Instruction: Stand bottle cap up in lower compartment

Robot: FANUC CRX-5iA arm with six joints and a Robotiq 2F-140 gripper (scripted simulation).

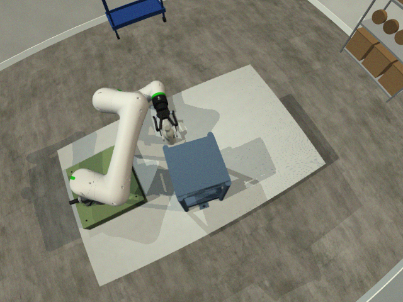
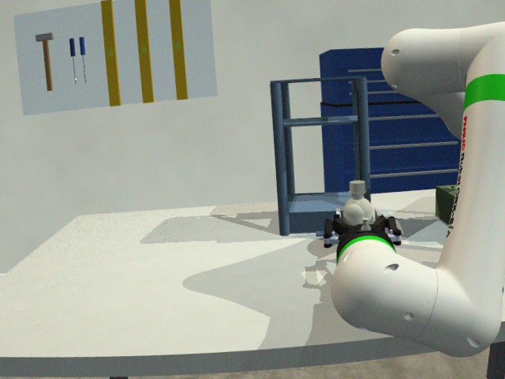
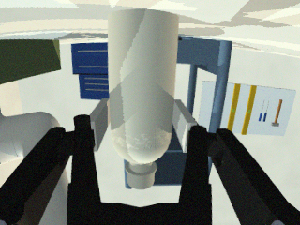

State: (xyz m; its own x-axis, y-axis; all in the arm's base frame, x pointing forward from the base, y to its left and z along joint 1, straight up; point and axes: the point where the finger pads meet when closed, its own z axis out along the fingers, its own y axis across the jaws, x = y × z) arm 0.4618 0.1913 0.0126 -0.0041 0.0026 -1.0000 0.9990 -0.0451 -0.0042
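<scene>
Now: hand 1 cm below the bottle. Round my hand: shelving unit 6 cm ahead, 32 cm to the right, 9 cm above.
</scene>
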